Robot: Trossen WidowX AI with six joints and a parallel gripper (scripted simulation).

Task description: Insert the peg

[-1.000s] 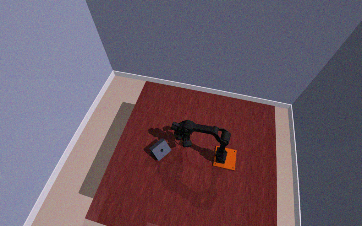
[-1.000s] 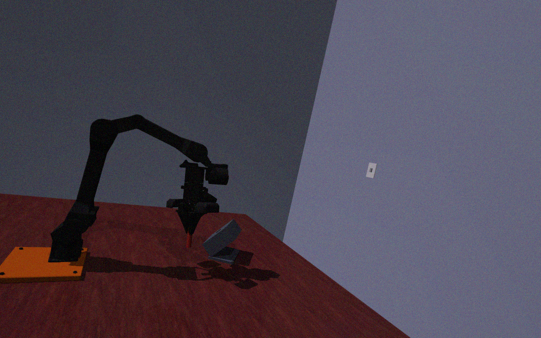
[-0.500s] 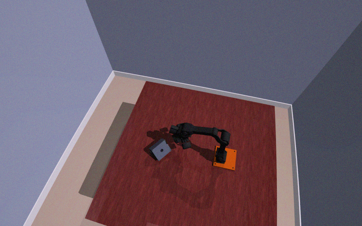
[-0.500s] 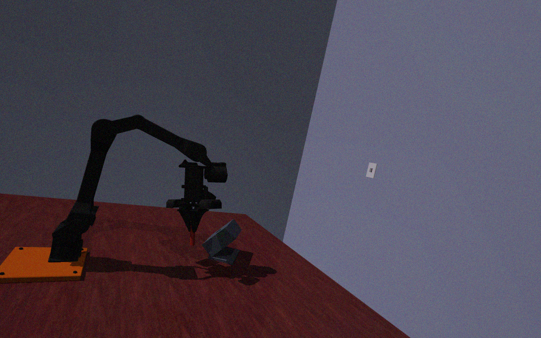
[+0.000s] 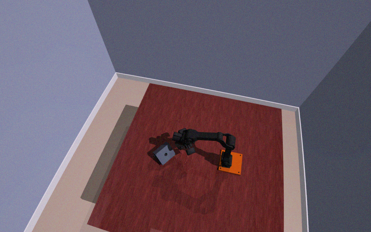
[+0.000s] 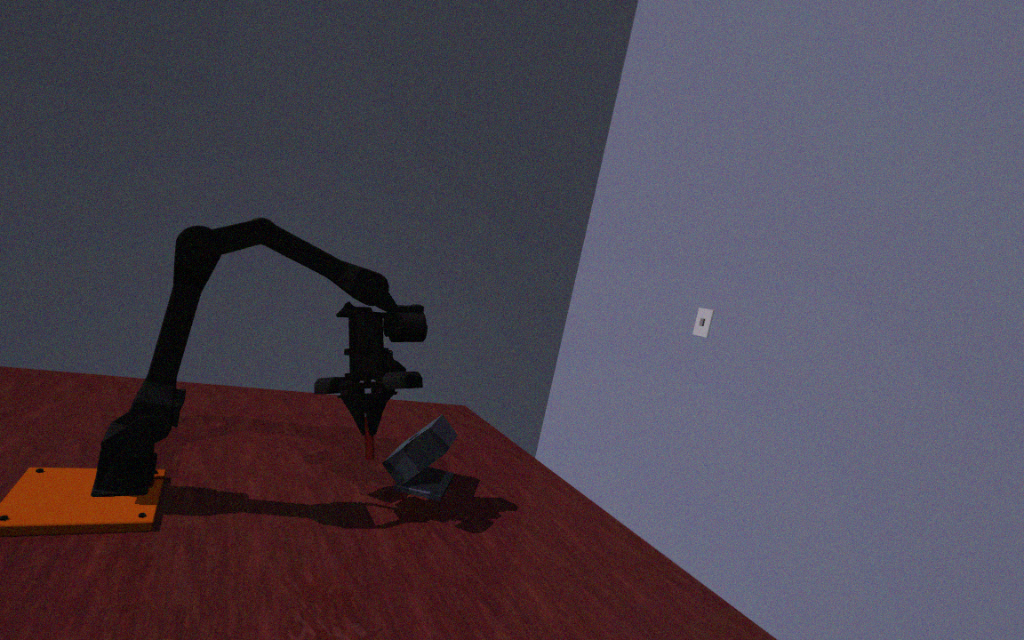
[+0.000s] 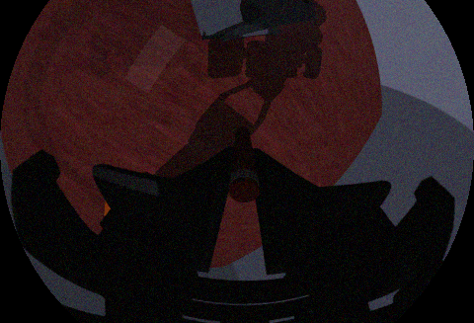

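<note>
Now: gripper tip 150 mm short of the sloped panel, 90 mm to the right of it and 60 mm above it. The rest, counted from my gripper tip: red peg 10 mm to the left, 20 mm above.
</note>
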